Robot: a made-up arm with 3 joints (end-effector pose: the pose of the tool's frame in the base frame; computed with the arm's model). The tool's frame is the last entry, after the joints.
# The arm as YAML. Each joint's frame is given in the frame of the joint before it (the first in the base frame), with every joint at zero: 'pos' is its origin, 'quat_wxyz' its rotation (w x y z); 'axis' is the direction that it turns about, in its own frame. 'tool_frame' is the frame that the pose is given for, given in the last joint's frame.
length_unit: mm
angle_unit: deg
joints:
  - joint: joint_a
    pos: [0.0, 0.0, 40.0]
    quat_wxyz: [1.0, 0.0, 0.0, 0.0]
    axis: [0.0, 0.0, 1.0]
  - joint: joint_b
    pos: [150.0, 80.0, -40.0]
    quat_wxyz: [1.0, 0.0, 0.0, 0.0]
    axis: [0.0, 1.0, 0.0]
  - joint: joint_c
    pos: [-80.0, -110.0, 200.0]
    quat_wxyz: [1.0, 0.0, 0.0, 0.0]
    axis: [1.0, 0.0, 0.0]
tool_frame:
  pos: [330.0, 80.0, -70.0]
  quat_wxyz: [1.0, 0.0, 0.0, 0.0]
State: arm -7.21 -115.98 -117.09
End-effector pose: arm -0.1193 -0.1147 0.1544 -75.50 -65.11 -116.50
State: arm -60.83 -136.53 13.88
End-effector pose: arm -0.0098 0.1497 0.0622 -62.84 -120.01 -13.10
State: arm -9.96 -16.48 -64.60
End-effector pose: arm 0.3464 -0.1206 0.1646 -65.40 -9.10 -18.12
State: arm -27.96 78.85 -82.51
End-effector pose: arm 0.2302 -0.2229 -0.2237 -49.04 75.88 34.43
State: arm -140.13 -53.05 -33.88
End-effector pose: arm -0.1725 -0.1407 0.2583 -79.87 16.19 -138.25
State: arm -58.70 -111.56 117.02
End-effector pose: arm -0.1196 0.1891 0.1211 27.38 -81.17 62.47
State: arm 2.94 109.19 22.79
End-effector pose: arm 0.2211 0.0823 -0.2908 12.62 107.73 -19.68
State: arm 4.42 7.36 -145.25
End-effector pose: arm 0.4343 -0.1025 0.1781 -145.19 -2.68 11.08
